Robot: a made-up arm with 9 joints.
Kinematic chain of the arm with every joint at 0, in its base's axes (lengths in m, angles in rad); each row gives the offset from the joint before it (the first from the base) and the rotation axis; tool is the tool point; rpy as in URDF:
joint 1: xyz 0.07 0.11 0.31 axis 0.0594 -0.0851 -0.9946
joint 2: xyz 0 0.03 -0.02 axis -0.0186 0.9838 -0.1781
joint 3: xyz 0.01 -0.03 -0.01 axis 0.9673 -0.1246 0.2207
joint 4: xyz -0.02 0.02 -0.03 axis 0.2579 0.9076 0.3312
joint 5: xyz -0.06 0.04 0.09 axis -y
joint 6: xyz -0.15 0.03 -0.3 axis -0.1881 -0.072 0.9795
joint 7: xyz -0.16 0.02 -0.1 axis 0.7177 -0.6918 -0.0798
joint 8: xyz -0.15 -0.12 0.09 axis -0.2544 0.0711 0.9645
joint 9: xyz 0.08 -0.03 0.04 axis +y
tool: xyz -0.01 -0.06 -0.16 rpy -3.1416 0 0
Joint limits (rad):
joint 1: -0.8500..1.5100
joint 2: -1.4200..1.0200
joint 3: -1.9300..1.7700
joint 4: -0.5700..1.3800
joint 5: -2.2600..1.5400
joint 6: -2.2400..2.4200
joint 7: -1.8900..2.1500
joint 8: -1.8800..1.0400
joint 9: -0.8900..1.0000
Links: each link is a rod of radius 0.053 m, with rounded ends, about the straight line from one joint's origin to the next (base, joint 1, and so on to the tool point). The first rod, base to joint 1, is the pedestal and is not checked.
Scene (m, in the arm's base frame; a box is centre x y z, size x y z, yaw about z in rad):
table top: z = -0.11
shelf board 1: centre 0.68 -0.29 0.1 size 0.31 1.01 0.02 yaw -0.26
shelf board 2: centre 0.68 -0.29 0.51 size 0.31 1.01 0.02 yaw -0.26
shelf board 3: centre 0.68 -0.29 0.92 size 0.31 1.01 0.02 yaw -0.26
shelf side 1: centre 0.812 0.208 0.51 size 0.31 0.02 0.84 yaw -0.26
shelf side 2: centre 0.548 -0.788 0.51 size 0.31 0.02 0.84 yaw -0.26
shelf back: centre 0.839 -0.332 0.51 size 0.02 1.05 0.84 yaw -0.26
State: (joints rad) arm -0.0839 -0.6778 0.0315 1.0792 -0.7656 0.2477 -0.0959 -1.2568 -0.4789
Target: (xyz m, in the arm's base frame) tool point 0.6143 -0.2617 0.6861
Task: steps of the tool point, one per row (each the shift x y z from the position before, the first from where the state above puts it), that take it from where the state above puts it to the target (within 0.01 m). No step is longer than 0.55 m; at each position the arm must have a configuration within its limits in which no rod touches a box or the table.
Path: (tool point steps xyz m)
1: 0.4010 -0.0604 0.1821
2: 0.4403 0.2411 0.0567

